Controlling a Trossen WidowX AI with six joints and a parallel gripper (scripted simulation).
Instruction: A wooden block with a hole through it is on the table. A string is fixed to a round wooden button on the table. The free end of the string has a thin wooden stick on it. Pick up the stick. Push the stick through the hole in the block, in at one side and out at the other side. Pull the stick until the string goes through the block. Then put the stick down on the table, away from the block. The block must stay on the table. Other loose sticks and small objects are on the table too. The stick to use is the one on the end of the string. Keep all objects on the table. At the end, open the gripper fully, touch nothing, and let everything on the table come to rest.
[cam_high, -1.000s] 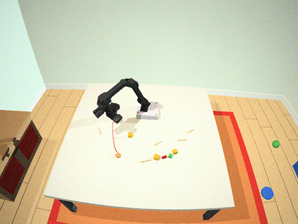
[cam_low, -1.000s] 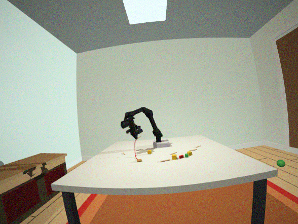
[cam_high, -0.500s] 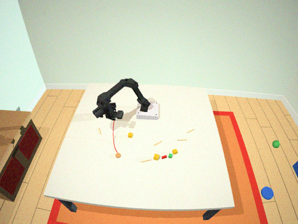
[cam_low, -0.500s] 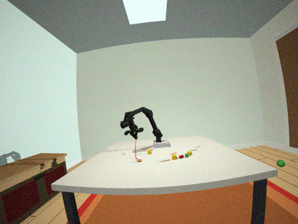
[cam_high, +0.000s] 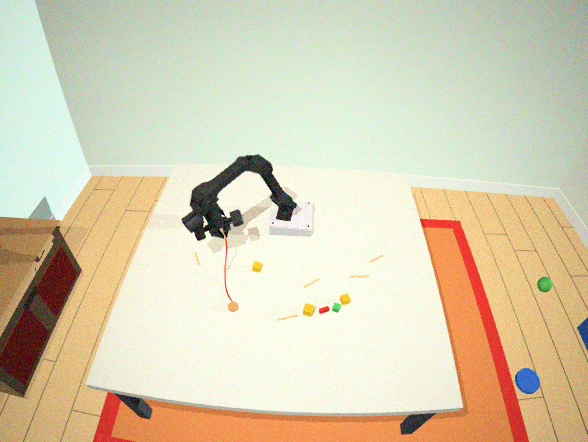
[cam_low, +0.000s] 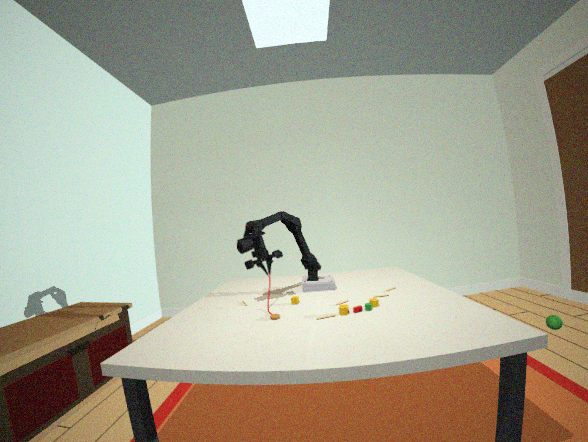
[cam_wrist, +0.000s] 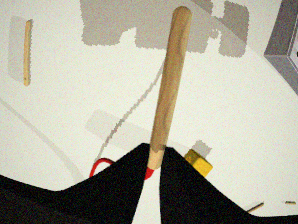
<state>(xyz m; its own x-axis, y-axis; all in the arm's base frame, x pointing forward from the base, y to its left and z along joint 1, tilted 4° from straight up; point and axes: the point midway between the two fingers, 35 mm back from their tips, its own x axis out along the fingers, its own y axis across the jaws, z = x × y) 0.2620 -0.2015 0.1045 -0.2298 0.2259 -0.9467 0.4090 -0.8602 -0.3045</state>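
My gripper tip is 1 cm to the left of the thin wooden stick and 1 cm past it. From my gripper tip the other things lie so: red block (41 cm to the left, 18 cm ahead, 13 cm below); yellow block (12 cm to the left, 12 cm below, 2 cm ahead); round wooden button (22 cm ahead, 13 cm below, 7 cm to the left).
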